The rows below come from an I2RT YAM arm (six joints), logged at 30 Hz.
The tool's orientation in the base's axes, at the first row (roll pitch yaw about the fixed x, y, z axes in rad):
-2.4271 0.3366 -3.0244
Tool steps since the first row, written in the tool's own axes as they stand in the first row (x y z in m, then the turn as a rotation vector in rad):
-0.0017 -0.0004 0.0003 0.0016 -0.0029 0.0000
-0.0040 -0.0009 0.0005 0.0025 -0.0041 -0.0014
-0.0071 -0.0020 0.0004 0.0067 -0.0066 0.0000
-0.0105 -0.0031 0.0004 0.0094 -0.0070 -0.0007
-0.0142 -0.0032 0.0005 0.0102 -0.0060 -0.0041
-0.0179 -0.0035 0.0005 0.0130 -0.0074 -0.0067
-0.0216 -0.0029 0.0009 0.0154 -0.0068 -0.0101
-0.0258 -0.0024 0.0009 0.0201 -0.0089 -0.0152
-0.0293 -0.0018 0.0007 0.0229 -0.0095 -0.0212
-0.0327 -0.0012 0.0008 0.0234 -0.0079 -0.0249
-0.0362 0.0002 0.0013 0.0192 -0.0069 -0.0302
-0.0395 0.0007 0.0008 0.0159 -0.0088 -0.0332
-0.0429 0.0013 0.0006 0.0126 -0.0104 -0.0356
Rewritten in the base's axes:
0.0016 -0.0003 0.0006 -0.0019 -0.0024 0.0013
0.0038 -0.0006 0.0015 -0.0033 -0.0026 0.0027
0.0065 -0.0010 0.0033 -0.0071 -0.0059 0.0019
0.0096 -0.0015 0.0051 -0.0099 -0.0060 0.0017
0.0131 -0.0012 0.0063 -0.0117 -0.0032 0.0033
0.0165 -0.0010 0.0077 -0.0153 -0.0030 0.0051
0.0202 -0.0004 0.0083 -0.0186 -0.0007 0.0063
0.0242 0.0004 0.0094 -0.0249 0.0003 0.0097
0.0275 0.0014 0.0103 -0.0295 0.0033 0.0134
0.0308 0.0022 0.0110 -0.0310 0.0068 0.0149
0.0344 0.0033 0.0109 -0.0287 0.0113 0.0195
0.0374 0.0044 0.0120 -0.0268 0.0121 0.0239
0.0406 0.0054 0.0129 -0.0247 0.0127 0.0277

